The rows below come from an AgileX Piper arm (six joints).
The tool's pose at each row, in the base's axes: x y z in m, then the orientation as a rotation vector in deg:
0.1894 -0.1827 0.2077 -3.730 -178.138 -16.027
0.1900 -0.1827 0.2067 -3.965 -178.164 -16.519
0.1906 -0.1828 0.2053 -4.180 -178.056 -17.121
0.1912 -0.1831 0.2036 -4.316 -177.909 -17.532
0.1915 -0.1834 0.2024 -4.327 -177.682 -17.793
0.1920 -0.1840 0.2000 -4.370 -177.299 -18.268
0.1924 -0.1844 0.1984 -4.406 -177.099 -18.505
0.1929 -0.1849 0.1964 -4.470 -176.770 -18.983
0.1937 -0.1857 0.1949 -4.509 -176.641 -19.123
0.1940 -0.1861 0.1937 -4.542 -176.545 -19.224
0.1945 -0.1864 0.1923 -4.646 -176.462 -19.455
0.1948 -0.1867 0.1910 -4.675 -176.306 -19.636
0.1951 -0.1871 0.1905 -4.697 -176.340 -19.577
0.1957 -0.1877 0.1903 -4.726 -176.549 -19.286
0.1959 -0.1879 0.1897 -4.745 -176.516 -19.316
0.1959 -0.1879 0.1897 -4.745 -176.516 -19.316
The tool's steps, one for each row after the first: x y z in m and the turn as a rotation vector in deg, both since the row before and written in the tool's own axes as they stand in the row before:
-0.0006 -0.0002 0.0010 -0.315 -0.082 0.140
-0.0006 -0.0003 0.0013 -0.390 0.042 0.139
-0.0007 -0.0006 0.0016 -0.269 0.101 0.096
-0.0003 -0.0005 0.0011 -0.176 0.202 0.028
-0.0006 -0.0010 0.0022 -0.321 0.335 0.063
-0.0005 -0.0007 0.0015 -0.161 0.174 0.042
-0.0006 -0.0009 0.0018 -0.322 0.277 0.069
-0.0009 -0.0011 0.0013 -0.096 0.111 0.037
-0.0004 -0.0006 0.0011 -0.070 0.083 0.030
-0.0006 -0.0006 0.0013 -0.154 0.051 0.071
-0.0004 -0.0006 0.0012 -0.124 0.135 0.033
-0.0003 -0.0005 0.0004 0.039 -0.030 0.011
-0.0006 -0.0006 0.0000 0.196 -0.183 0.000
-0.0002 -0.0003 0.0005 -0.021 0.028 0.015
0.0000 0.0000 0.0000 0.000 0.000 0.000

